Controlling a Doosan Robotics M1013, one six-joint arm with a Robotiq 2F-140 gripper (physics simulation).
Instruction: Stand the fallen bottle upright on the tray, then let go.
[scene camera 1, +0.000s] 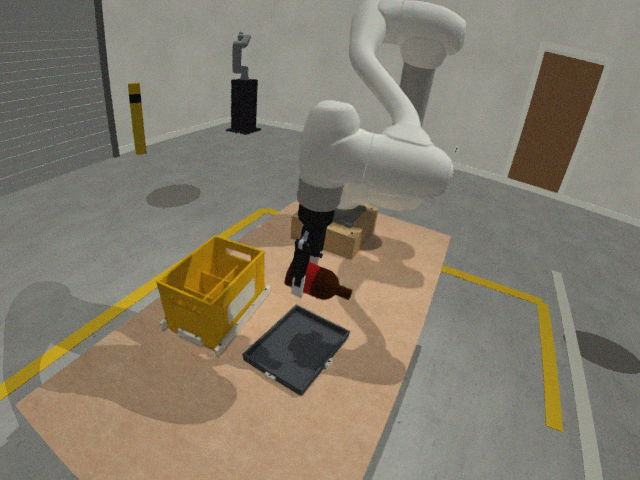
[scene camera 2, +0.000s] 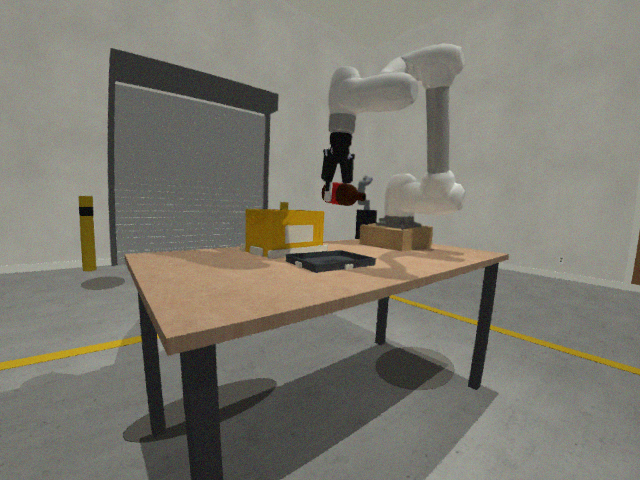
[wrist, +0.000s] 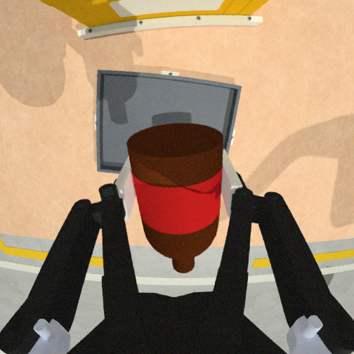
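Where they show: gripper, fingertip midpoint: (scene camera 1: 303, 285) (scene camera 2: 335, 201); arm's base, link origin: (scene camera 1: 339, 211) (scene camera 2: 398, 225).
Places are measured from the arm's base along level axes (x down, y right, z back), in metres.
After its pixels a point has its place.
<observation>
A dark brown bottle with a red label (scene camera 1: 324, 284) @(x -0.151, y -0.239, z -0.640 m) (scene camera 2: 349, 194) @(x -0.128, y -0.257, z -0.634 m) (wrist: 180, 207) is held in the air, lying roughly level. Its neck points right in both scene views and toward the bottom of the wrist view. My gripper (scene camera 1: 306, 276) @(x -0.105, y -0.175, z -0.619 m) (scene camera 2: 338, 189) @(x -0.105, y -0.175, z -0.619 m) (wrist: 177, 163) points down and is shut on the bottle around the label, one finger on each side. The dark grey tray (scene camera 1: 281, 338) @(x 0.105, y -0.127, z -0.638 m) (scene camera 2: 330, 259) @(x 0.105, y -0.150, z -0.611 m) (wrist: 200, 100) lies flat on the table, lower than the bottle. In the wrist view the bottle hides the tray's lower right part.
A yellow crate (scene camera 1: 180, 310) @(x 0.006, y 0.106, z -0.788 m) (scene camera 2: 263, 229) @(x 0.008, y 0.048, z -0.781 m) (wrist: 85, 12) with inner dividers stands beside the tray, left of it in scene camera 1. A wooden block (scene camera 1: 342, 241) @(x 0.043, y -0.085, z -0.145 m) (scene camera 2: 383, 236) @(x 0.051, y -0.017, z -0.146 m) carries the arm's base at the far end of the table (scene camera 1: 310, 439) @(x 0.110, y -0.347, z -0.864 m) (scene camera 2: 232, 289) @(x 0.110, y -0.311, z -1.045 m).
</observation>
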